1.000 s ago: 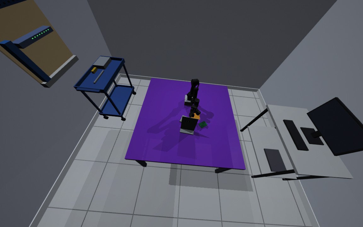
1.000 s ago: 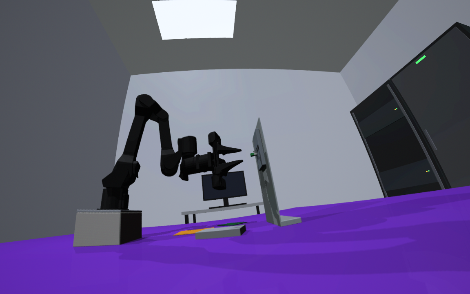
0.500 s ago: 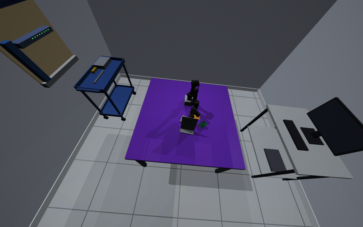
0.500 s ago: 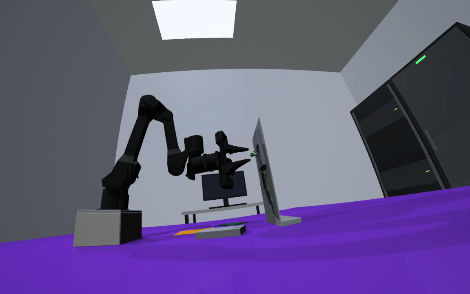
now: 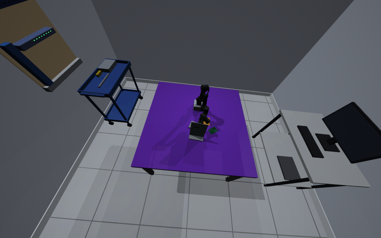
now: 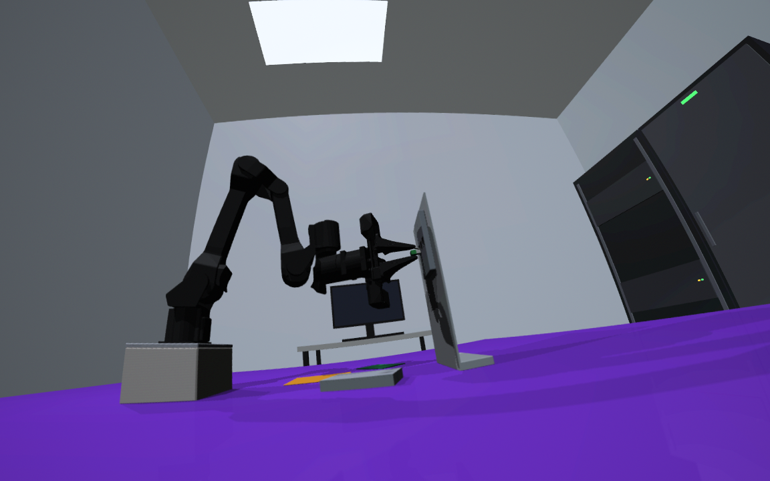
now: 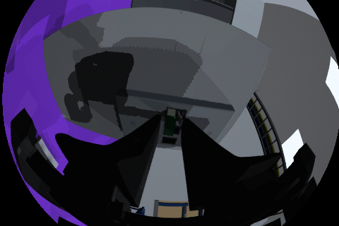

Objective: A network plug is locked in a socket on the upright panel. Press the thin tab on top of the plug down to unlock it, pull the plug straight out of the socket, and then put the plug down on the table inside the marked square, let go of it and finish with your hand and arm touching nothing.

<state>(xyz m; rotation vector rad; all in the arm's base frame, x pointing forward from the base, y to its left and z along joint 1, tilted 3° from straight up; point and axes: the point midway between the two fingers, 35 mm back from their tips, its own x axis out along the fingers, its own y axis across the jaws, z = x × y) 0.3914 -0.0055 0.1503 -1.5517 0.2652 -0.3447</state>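
The network plug lies 1 cm ahead of my gripper tip. Round my gripper tip: flat grey block: 13 cm behind, 5 cm to the right, 21 cm below; then grey panel: 2 cm ahead, 1 cm to the right, 8 cm below; then green patch: 8 cm behind, 21 cm to the left, 21 cm below.
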